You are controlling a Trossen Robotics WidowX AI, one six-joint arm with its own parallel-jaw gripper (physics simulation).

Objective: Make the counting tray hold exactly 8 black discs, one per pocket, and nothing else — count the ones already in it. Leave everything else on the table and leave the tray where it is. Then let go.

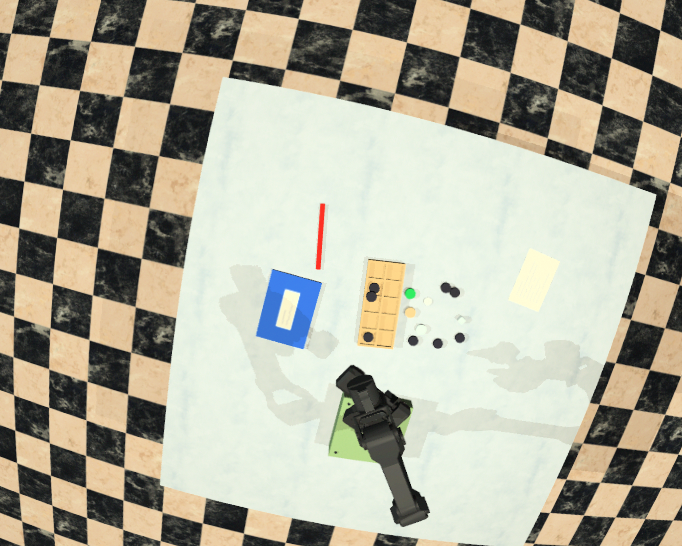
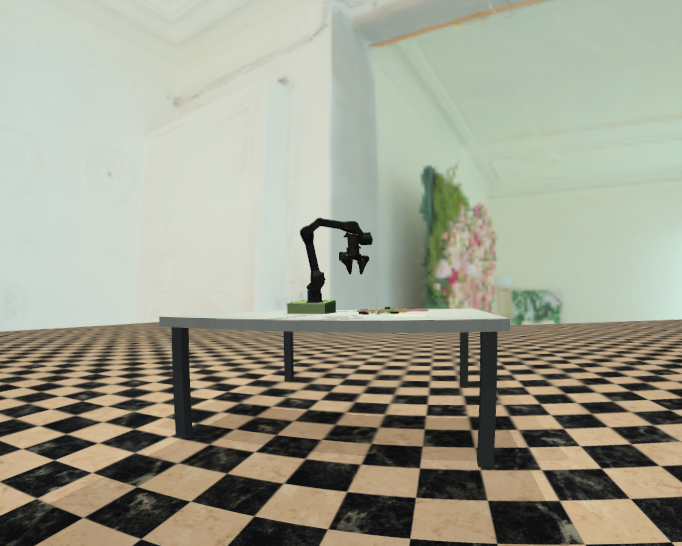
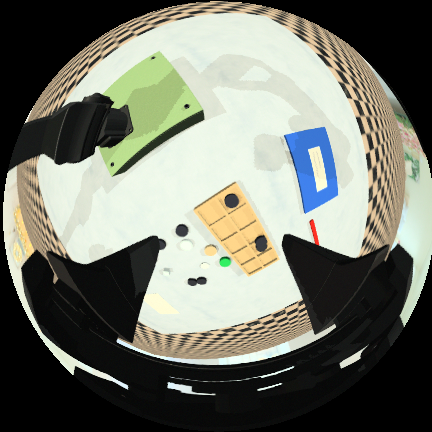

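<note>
The tan counting tray (image 1: 393, 309) (image 3: 212, 209) lies flat, with two columns of pockets. One black disc (image 1: 368, 336) (image 3: 231, 200) lies in its end pocket nearest the arm base. Two more black discs (image 1: 372, 291) (image 3: 261, 243) overlap in the same column farther along; whether one rests on the other or on a divider is unclear. Outside the tray lie several loose black discs, including a touching pair (image 1: 449, 289) (image 3: 197, 281) and three apart, one of them a near disc (image 1: 412, 340) (image 3: 181, 230). My gripper (image 2: 355, 273) (image 3: 221, 241) is open and empty, high above the table.
A green disc (image 1: 410, 293) (image 3: 225, 261), a tan disc (image 1: 410, 312) (image 3: 210, 250) and whitish pieces (image 1: 420, 329) (image 3: 186, 245) lie beside the tray. A blue block (image 1: 266, 309) (image 3: 298, 150), red bar (image 1: 320, 236) (image 3: 313, 231), pale paper (image 1: 533, 279) and green arm base (image 1: 346, 443) (image 3: 160, 70) surround them.
</note>
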